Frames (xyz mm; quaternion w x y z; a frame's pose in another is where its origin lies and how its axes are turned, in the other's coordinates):
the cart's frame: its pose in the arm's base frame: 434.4 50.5 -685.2 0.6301 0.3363 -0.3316 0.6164
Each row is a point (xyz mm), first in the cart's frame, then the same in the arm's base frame.
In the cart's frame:
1: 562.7 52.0 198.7
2: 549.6 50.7 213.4
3: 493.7 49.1 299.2
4: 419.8 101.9 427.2
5: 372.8 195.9 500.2
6: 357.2 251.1 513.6
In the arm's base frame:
1: 393.1 197.4 -105.9
2: 394.1 177.9 -108.7
3: 394.3 75.5 -107.8
4: 339.6 -71.3 -97.6
5: 244.4 -156.8 -94.9
6: 188.9 -175.8 -99.6

